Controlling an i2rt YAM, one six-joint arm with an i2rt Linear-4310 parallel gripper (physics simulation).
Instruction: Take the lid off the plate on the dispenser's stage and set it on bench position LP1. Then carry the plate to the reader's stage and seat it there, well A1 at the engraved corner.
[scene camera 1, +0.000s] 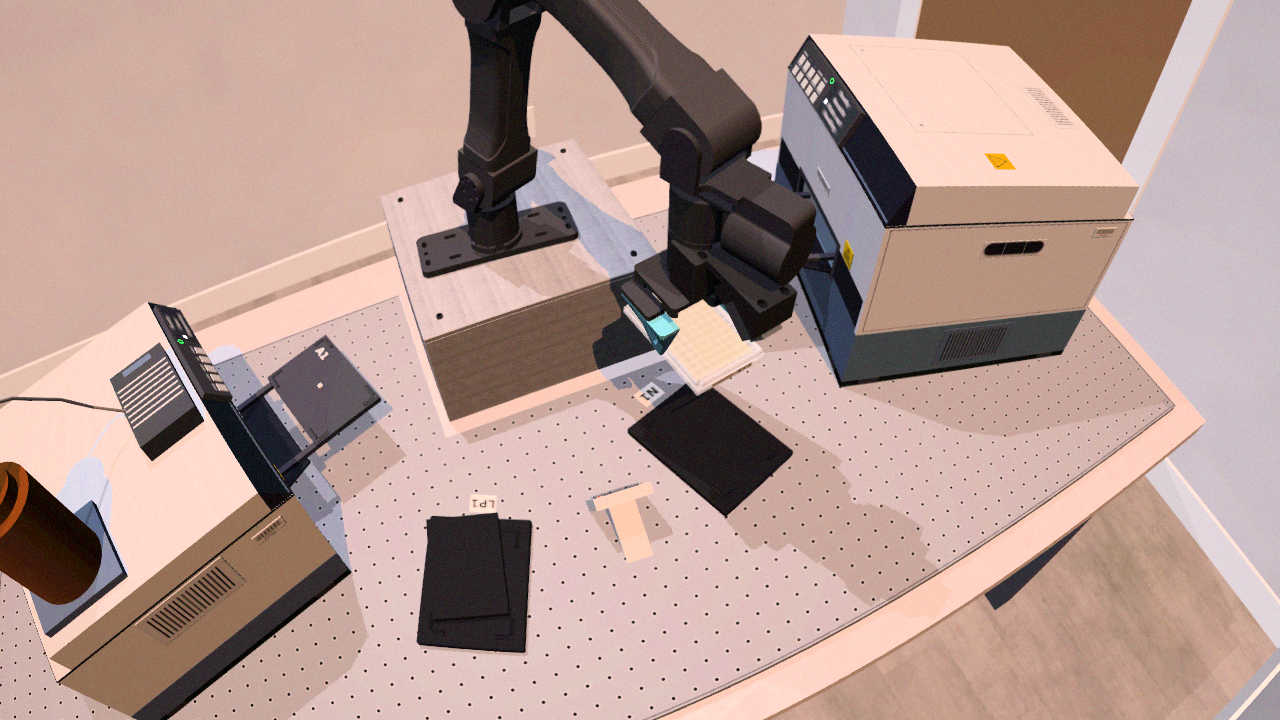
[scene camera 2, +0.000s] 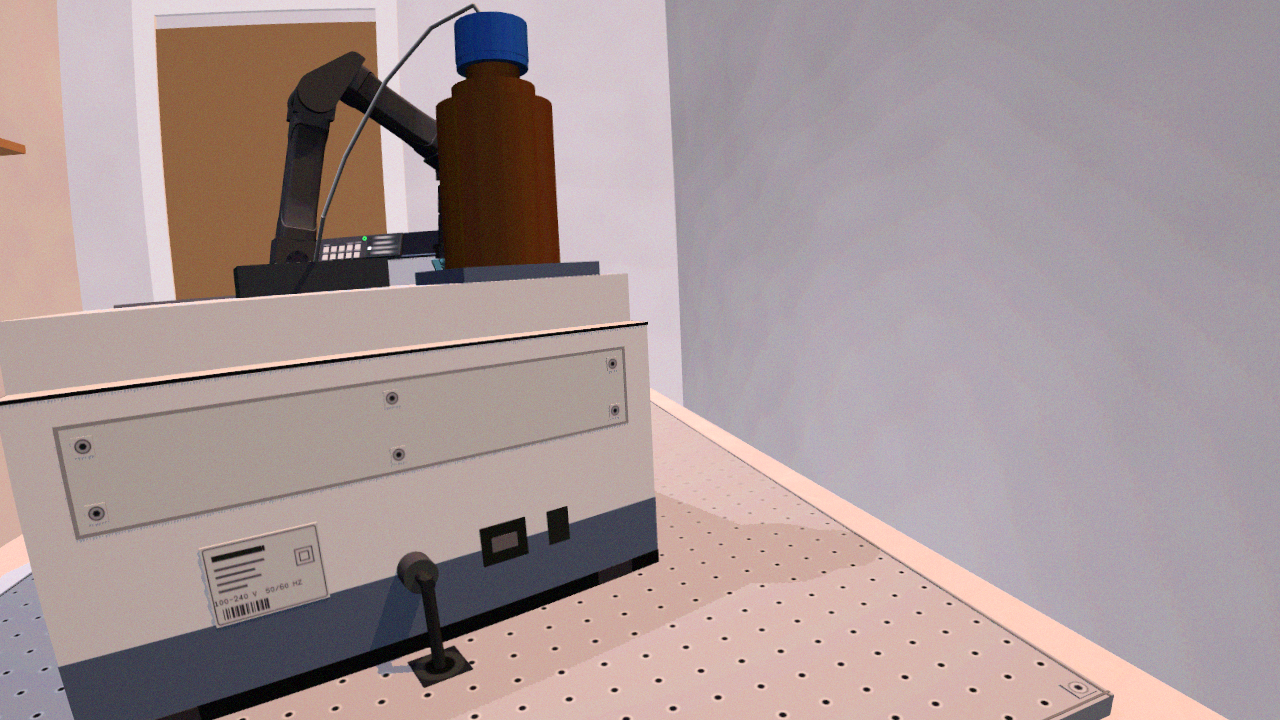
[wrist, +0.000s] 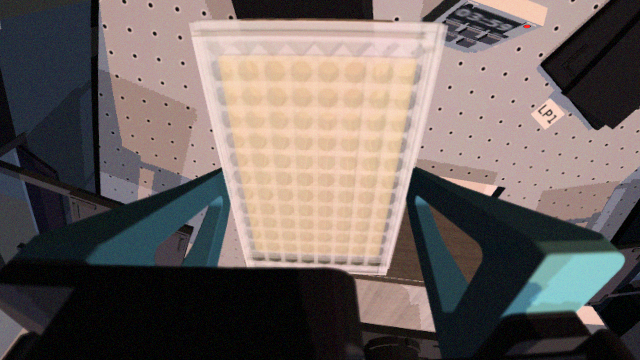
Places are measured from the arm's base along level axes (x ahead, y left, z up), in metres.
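Where they show: gripper, fingertip midpoint: (scene camera 1: 692, 331) (wrist: 318, 178); arm's base, link origin: (scene camera 1: 495, 241) (wrist: 388, 339).
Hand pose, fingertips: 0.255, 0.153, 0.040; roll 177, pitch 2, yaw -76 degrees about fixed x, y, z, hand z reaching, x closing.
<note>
Things, the pixels of their top centre, and the offset from my fingertips, as dx, dy, dz. "*": a spot on its surface instead.
- pale yellow well plate, top centre: (wrist: 315, 194) (scene camera 1: 694, 323) +0.001, +0.001, +0.012
- reader, top centre: (scene camera 1: 969, 101) (scene camera 2: 415, 237) -0.129, +0.444, +0.147
- lid, top centre: (scene camera 1: 465, 565) +0.095, -0.295, -0.168
- black LP1 pad, surface spot: (scene camera 1: 520, 573) * +0.119, -0.238, -0.176
- dispenser's stage, top centre: (scene camera 1: 298, 401) (wrist: 615, 280) -0.138, -0.449, -0.096
- black N1 pad, top centre: (wrist: 306, 29) (scene camera 1: 711, 439) +0.026, +0.024, -0.173
- small timer, top centre: (scene camera 1: 627, 503) +0.102, -0.107, -0.119
- brown bottle, surface spot: (scene camera 2: 496, 179) * +0.102, -0.728, +0.103
My gripper (scene camera 1: 693, 326) (wrist: 318, 178) is shut on the pale yellow well plate (scene camera 1: 716, 349) (wrist: 320, 100), one teal finger on each long side. It holds the plate level above the bench, near the reader (scene camera 1: 993, 277) at the right. The reader's stage is hidden behind the arm in scene camera 1. A flat dark rectangle, seemingly the lid (scene camera 1: 465, 573) (wrist: 615, 85), lies skewed on the black LP1 pad (scene camera 1: 520, 573) (wrist: 575, 60). The dispenser's stage (scene camera 1: 326, 394) at the left is bare. Which plate corner is A1 cannot be told.
The black N1 pad (scene camera 1: 711, 447) (wrist: 300, 7) lies just in front of the held plate. A small timer (scene camera 1: 631, 523) (wrist: 480, 25) stands between the pads. The wooden arm base (scene camera 1: 528, 349) is behind. A brown bottle (scene camera 1: 44, 537) (scene camera 2: 496, 179) stands on the dispenser (scene camera 1: 192, 582) (scene camera 2: 340, 429).
</note>
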